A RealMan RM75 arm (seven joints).
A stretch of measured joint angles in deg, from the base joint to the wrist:
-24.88 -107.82 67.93 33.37 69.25 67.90 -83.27
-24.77 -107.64 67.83 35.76 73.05 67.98 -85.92
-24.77 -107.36 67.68 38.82 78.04 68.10 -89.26
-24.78 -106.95 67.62 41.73 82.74 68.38 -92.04
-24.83 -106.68 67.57 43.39 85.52 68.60 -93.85
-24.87 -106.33 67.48 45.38 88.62 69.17 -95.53
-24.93 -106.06 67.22 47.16 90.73 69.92 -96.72
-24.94 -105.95 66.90 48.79 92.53 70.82 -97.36
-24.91 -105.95 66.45 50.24 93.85 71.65 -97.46
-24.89 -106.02 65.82 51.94 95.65 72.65 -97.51
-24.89 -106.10 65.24 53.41 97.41 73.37 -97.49
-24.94 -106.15 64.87 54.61 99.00 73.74 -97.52
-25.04 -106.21 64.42 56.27 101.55 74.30 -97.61
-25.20 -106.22 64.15 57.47 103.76 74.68 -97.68
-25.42 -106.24 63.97 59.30 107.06 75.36 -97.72
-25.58 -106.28 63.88 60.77 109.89 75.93 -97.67
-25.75 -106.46 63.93 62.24 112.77 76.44 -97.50
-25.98 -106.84 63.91 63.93 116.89 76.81 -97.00
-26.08 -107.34 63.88 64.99 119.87 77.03 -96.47
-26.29 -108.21 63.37 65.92 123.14 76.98 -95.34
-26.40 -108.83 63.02 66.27 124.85 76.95 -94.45
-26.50 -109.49 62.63 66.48 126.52 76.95 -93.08
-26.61 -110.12 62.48 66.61 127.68 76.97 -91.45
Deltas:
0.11 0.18 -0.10 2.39 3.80 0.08 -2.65
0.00 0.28 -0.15 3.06 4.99 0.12 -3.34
-0.01 0.41 -0.06 2.91 4.70 0.28 -2.78
-0.05 0.27 -0.05 1.66 2.78 0.22 -1.81
-0.04 0.35 -0.09 1.99 3.10 0.57 -1.68
-0.06 0.27 -0.26 1.78 2.11 0.75 -1.19
-0.01 0.11 -0.32 1.63 1.80 0.90 -0.64
0.03 0.00 -0.45 1.45 1.32 0.83 -0.10
0.02 -0.07 -0.63 1.70 1.80 1.00 -0.05
0.00 -0.08 -0.58 1.47 1.76 0.72 0.02
-0.05 -0.05 -0.37 1.20 1.59 0.37 -0.03
-0.10 -0.06 -0.45 1.66 2.55 0.56 -0.09
-0.16 -0.01 -0.27 1.20 2.21 0.38 -0.07
-0.22 -0.02 -0.18 1.83 3.30 0.68 -0.04
-0.16 -0.04 -0.09 1.47 2.83 0.57 0.05
-0.17 -0.18 0.05 1.47 2.88 0.51 0.17
-0.23 -0.38 -0.02 1.69 4.12 0.37 0.50
-0.10 -0.50 -0.03 1.06 2.98 0.22 0.53
-0.21 -0.87 -0.51 0.93 3.27 -0.05 1.13
-0.11 -0.62 -0.35 0.35 1.71 -0.03 0.89
-0.10 -0.66 -0.39 0.21 1.67 0.00 1.37
-0.11 -0.63 -0.15 0.13 1.16 0.02 1.63

